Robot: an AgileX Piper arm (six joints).
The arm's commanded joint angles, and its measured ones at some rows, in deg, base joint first. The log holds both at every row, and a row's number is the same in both.
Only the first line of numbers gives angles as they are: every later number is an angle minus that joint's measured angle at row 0.
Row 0, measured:
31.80, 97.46, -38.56, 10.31, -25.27, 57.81
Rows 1 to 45, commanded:
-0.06, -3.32, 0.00, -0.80, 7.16, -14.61
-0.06, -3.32, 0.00, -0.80, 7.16, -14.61
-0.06, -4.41, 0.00, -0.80, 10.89, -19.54
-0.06, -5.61, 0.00, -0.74, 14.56, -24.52
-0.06, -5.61, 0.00, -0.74, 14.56, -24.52
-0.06, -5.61, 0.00, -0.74, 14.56, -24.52
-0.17, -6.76, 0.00, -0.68, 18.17, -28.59
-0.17, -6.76, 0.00, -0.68, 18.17, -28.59
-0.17, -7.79, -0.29, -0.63, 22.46, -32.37
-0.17, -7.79, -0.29, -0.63, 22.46, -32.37
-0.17, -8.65, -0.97, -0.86, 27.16, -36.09
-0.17, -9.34, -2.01, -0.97, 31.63, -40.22
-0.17, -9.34, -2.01, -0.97, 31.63, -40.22
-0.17, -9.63, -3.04, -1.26, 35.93, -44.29
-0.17, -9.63, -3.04, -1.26, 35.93, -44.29
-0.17, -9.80, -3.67, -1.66, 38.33, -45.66
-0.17, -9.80, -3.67, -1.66, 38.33, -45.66
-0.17, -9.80, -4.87, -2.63, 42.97, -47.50
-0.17, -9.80, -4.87, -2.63, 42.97, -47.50
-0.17, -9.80, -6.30, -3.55, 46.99, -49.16
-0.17, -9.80, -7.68, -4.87, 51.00, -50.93
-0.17, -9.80, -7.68, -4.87, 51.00, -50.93
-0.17, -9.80, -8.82, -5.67, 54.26, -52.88
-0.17, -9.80, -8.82, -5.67, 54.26, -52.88
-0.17, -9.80, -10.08, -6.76, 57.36, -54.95
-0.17, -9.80, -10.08, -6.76, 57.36, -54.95
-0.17, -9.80, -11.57, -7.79, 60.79, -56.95
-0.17, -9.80, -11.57, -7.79, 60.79, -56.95
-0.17, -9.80, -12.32, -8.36, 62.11, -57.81
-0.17, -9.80, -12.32, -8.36, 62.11, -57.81
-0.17, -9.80, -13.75, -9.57, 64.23, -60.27
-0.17, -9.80, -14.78, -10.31, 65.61, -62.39
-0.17, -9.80, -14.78, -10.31, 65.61, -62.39
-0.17, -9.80, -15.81, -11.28, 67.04, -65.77
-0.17, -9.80, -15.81, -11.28, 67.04, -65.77
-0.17, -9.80, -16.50, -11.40, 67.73, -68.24
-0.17, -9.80, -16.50, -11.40, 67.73, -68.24
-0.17, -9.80, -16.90, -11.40, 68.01, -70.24
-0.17, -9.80, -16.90, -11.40, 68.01, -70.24
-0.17, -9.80, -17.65, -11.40, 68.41, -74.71
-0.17, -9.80, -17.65, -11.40, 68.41, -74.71
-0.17, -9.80, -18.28, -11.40, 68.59, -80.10
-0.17, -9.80, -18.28, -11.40, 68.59, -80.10
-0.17, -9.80, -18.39, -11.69, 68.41, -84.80
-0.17, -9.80, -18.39, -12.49, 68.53, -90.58
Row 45, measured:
0.00, -9.63, -18.05, -11.40, 68.13, -82.33
